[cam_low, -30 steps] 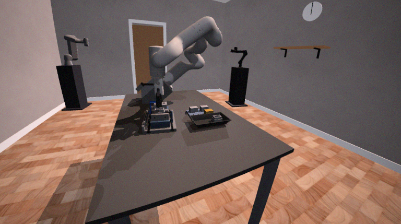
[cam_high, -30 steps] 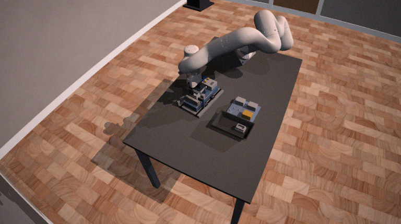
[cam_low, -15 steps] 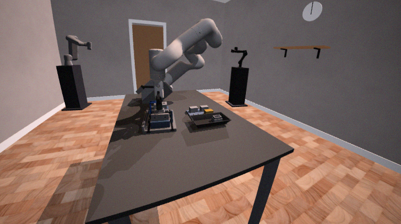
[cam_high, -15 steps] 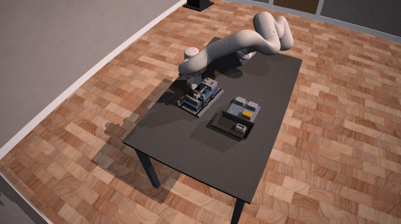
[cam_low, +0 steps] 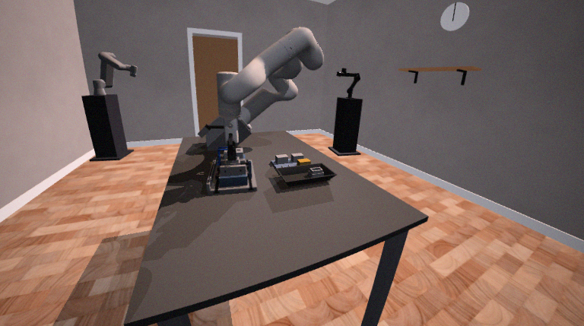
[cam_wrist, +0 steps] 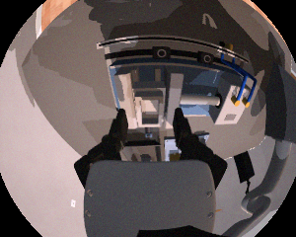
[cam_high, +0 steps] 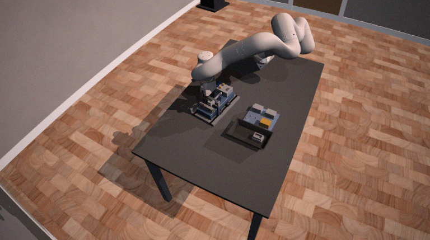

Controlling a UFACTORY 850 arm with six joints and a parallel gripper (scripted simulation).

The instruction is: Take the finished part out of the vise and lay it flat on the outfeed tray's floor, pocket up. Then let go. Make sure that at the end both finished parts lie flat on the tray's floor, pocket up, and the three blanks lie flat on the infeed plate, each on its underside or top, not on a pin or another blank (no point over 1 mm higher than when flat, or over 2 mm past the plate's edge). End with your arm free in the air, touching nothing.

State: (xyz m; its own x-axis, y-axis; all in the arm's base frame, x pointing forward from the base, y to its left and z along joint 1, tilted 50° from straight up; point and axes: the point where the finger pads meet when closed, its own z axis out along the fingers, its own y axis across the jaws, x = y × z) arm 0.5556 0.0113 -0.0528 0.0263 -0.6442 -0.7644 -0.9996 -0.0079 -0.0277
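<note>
My hand is 100 mm above the vise and 70 mm past it. The rest, counted from my hand: blue plate: 300 mm to the left, 150 mm behind, 130 mm below; then yellow block: 350 mm to the left, 110 mm below, 110 mm behind.
</note>
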